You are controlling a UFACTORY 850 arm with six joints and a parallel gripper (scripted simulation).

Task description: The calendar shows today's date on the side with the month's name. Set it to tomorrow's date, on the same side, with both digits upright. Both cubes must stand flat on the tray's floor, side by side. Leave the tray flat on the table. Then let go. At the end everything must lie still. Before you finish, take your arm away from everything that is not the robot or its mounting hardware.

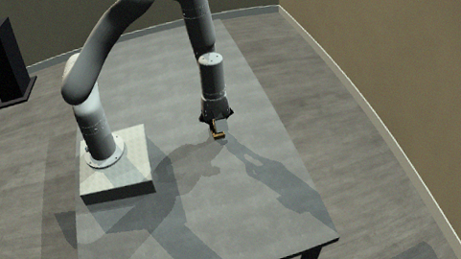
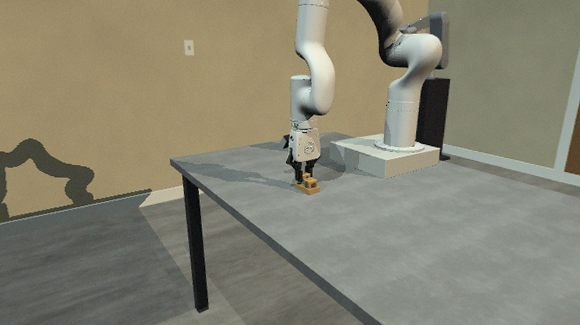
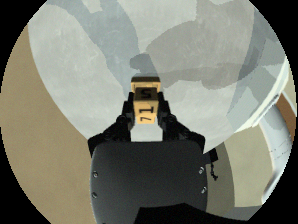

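My hand is 4 cm above the small wooden calendar tray and 2 cm to the right of it.
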